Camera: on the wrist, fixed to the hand. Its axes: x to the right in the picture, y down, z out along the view.
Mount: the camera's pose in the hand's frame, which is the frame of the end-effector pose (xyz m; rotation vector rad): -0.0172 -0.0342 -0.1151 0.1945 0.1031 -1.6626
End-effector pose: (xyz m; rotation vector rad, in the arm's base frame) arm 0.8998 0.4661 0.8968 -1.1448 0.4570 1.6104
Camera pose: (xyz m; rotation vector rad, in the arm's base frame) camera 0.9812 0.3816 0.8661 -0.9299 -0.2979 0.0472
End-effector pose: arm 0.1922 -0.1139 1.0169 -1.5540 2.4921 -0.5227
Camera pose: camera 0.1925 -0.0882 1.1354 2.8489 -0.4891 0.8150
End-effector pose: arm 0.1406 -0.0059 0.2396 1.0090 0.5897 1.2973
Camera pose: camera 0.0577 0.0105 0.1526 0.2889 1.2400 -0.2041
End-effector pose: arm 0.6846 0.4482 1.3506 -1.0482 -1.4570 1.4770
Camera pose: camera 0.7982 0.4722 1.3857 0.3378 -1.3537 0.2781
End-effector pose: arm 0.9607 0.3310 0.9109 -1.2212 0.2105 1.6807
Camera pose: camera 1.0582 0.2644 0.8832 -0.8117 -0.4809 0.1328
